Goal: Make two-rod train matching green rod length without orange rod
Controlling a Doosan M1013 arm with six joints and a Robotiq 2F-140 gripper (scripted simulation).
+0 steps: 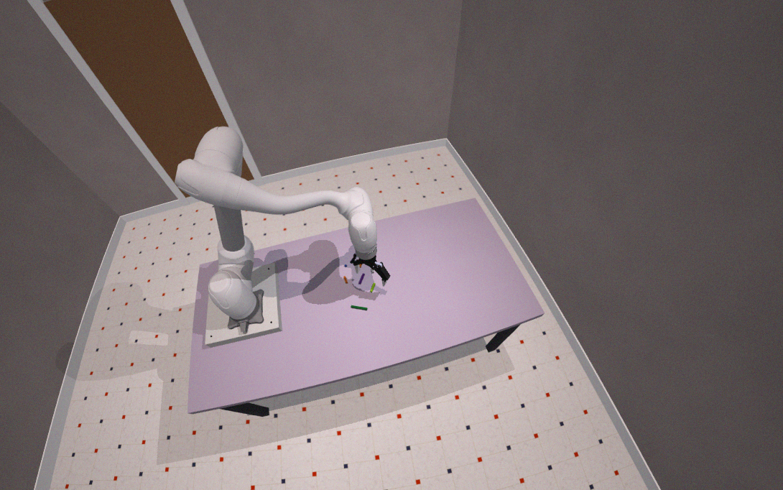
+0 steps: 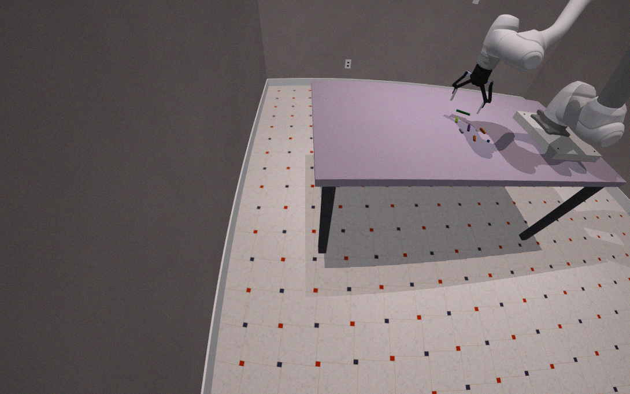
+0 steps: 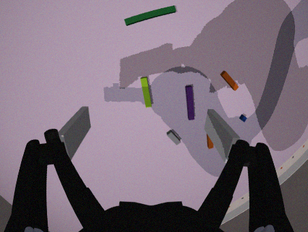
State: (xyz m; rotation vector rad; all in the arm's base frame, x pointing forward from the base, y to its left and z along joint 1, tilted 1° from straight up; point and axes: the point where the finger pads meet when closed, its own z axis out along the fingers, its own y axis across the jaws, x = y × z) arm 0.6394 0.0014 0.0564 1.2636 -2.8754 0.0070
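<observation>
Right now my hand is 1 cm to the left of the lime rod and 10 cm above it. Also, from my hand: grey rod: 2 cm ahead, 9 cm to the left, 10 cm below; then purple rod: 5 cm behind, 6 cm to the left, 10 cm below; then green rod: 9 cm behind, 10 cm to the right, 10 cm below.
</observation>
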